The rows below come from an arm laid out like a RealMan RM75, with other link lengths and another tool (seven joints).
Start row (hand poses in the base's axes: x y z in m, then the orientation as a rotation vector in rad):
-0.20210, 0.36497, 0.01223, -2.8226, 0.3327, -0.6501
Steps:
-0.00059, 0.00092, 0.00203, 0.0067, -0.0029, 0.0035
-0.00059, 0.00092, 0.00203, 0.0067, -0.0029, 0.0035
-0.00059, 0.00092, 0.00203, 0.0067, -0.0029, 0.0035
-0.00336, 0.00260, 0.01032, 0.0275, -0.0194, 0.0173
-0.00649, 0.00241, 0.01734, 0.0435, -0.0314, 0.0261
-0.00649, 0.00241, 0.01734, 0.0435, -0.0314, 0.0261
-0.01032, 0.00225, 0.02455, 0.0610, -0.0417, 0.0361
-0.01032, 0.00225, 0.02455, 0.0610, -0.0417, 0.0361
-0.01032, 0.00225, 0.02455, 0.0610, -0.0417, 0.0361
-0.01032, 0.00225, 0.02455, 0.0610, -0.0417, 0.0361
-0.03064, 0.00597, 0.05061, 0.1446, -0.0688, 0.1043
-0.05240, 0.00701, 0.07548, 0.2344, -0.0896, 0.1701
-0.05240, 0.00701, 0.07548, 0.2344, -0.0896, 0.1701
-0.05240, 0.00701, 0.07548, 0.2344, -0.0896, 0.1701
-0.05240, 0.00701, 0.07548, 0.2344, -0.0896, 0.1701
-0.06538, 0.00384, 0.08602, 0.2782, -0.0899, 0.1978
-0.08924, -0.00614, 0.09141, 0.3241, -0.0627, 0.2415
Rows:
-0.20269, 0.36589, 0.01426, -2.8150, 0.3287, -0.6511
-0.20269, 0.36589, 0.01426, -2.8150, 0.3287, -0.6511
-0.20269, 0.36589, 0.01426, -2.8150, 0.3287, -0.6511
-0.20546, 0.36757, 0.02255, -2.7881, 0.3111, -0.6637
-0.20859, 0.36738, 0.02957, -2.7677, 0.3003, -0.6727
-0.20859, 0.36738, 0.02957, -2.7677, 0.3003, -0.6727
-0.21242, 0.36722, 0.03678, -2.7465, 0.2885, -0.6784
-0.21242, 0.36722, 0.03678, -2.7465, 0.2885, -0.6784
-0.21242, 0.36722, 0.03678, -2.7465, 0.2885, -0.6784
-0.21242, 0.36722, 0.03678, -2.7465, 0.2885, -0.6784
-0.23274, 0.37094, 0.06284, -2.6533, 0.2097, -0.6706
-0.25450, 0.37198, 0.08771, -2.5556, 0.1402, -0.6519
-0.25450, 0.37198, 0.08771, -2.5556, 0.1402, -0.6519
-0.25450, 0.37198, 0.08771, -2.5556, 0.1402, -0.6519
-0.25450, 0.37198, 0.08771, -2.5556, 0.1402, -0.6519
-0.26748, 0.36881, 0.09825, -2.5121, 0.1147, -0.6312
-0.29134, 0.35883, 0.10364, -2.4756, 0.0740, -0.5723

